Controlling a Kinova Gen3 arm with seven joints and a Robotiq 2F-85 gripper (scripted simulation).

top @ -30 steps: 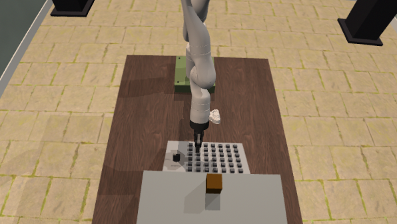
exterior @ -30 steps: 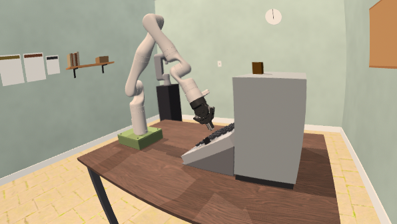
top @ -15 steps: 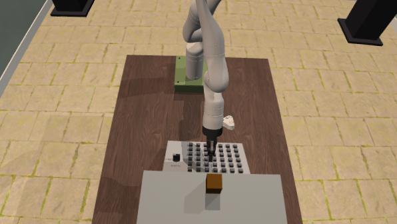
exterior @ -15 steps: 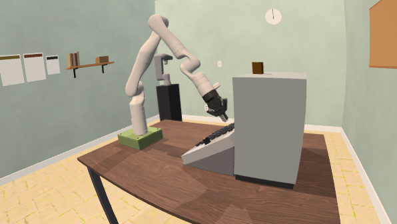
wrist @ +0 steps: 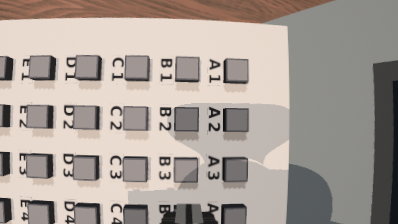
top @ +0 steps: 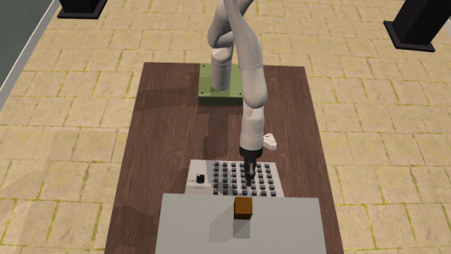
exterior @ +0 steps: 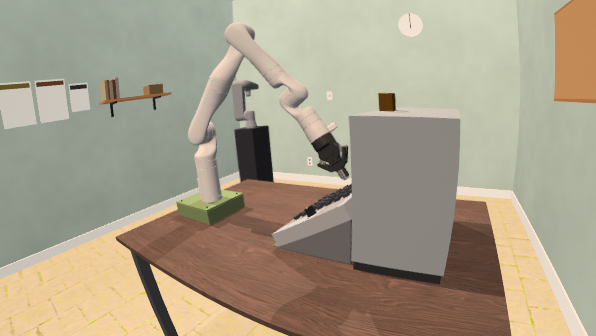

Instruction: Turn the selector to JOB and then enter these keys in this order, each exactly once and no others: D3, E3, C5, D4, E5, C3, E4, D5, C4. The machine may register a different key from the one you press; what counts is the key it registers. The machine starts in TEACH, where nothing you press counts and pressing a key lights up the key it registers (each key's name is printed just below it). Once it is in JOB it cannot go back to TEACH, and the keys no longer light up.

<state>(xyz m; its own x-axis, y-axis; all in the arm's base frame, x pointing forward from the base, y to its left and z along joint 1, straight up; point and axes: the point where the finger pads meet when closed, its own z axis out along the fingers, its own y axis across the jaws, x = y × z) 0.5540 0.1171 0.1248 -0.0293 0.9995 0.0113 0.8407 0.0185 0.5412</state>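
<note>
My hand is 10 mm to the left of the C4 key and 60 mm above it. Also, from my hand: C5 key (40 mm to the right, 60 mm below); C3 key (30 mm to the left, 60 mm below); D4 key (30 mm behind, 10 mm to the right, 80 mm below).
</note>
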